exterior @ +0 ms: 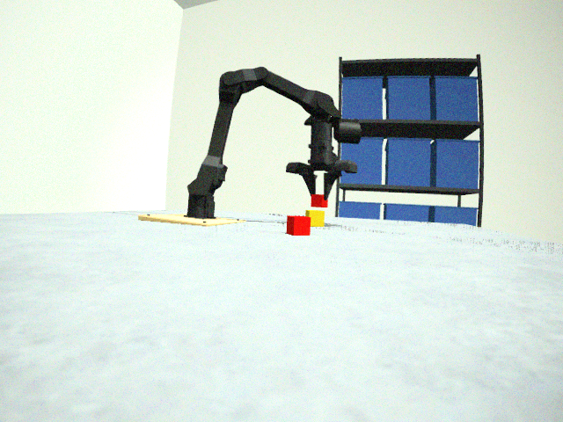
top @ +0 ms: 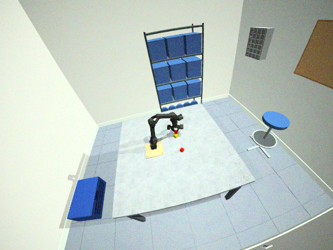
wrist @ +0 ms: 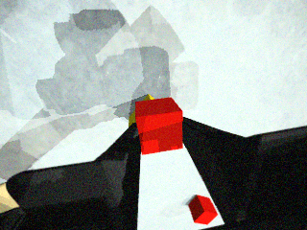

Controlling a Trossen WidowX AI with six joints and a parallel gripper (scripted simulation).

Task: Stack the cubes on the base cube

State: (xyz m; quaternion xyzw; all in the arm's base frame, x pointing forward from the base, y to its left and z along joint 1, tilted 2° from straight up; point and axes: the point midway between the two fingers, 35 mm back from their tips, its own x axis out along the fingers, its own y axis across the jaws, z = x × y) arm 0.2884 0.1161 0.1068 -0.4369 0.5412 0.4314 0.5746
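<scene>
My gripper tip is now 50 mm above the yellow base cube, 20 mm to the left of it and 10 mm past it.
</scene>
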